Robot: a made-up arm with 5 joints.
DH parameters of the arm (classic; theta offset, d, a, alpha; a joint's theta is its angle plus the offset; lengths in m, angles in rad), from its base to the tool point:
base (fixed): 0 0 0.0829 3.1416
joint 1: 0 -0.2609 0.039 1.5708
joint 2: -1.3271 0 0.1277 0
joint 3: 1.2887 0 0.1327 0
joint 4: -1.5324 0.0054 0 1.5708
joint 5: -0.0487 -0.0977 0 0
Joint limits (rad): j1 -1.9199..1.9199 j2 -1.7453..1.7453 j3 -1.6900..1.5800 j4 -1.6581..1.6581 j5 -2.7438..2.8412
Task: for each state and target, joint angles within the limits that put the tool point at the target. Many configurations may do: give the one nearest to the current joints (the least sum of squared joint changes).
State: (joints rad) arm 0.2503 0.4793 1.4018 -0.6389 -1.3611
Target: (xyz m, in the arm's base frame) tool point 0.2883 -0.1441 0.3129
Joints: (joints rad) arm 0.6333 -0.1169 0.8844 -0.9084 -1.3611
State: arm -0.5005 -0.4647 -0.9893 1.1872 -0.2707
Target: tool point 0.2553 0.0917 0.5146
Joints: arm -0.4612 -0.1935 -0.9348 1.0858 -0.2707
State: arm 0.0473 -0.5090 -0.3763 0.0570 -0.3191
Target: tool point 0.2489 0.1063 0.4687
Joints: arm -0.5422 -0.6388 0.0977 0.3634 -0.3191
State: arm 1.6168 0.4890 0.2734 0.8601 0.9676
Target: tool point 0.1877 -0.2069 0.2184
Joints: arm 1.1252 0.2494 0.2428 0.9437 0.9676
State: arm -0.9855 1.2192 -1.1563 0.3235 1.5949
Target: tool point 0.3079 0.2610 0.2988
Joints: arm -0.8437 0.7106 -0.9002 0.9303 1.5949
